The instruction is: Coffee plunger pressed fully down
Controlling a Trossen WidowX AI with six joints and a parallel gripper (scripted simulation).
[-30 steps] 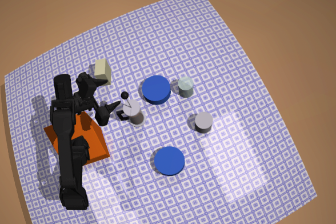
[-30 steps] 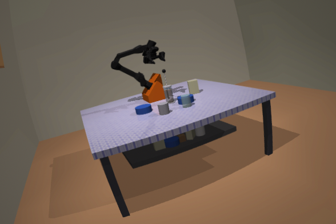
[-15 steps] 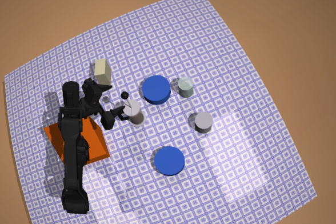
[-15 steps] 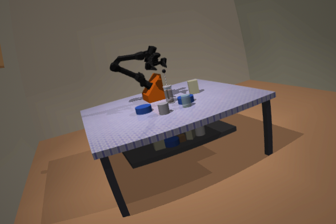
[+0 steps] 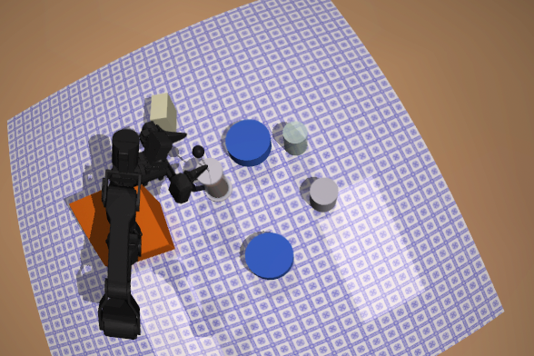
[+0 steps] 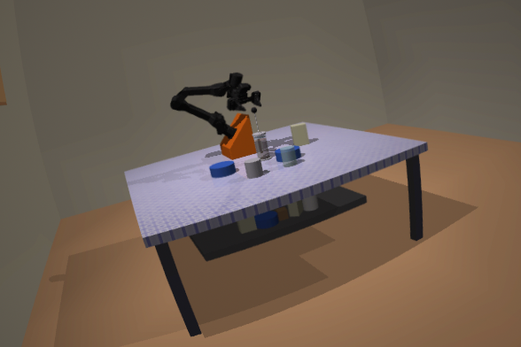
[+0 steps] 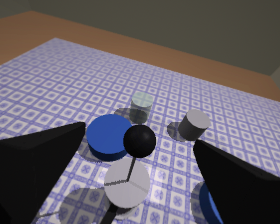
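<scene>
My gripper tip is now 140 mm above the coffee press and 10 mm past it. Round my gripper tip: pale green cup: 240 mm ahead, 220 mm below, 30 mm to the left; grey cylinder: 240 mm ahead, 220 mm below, 140 mm to the right.
</scene>
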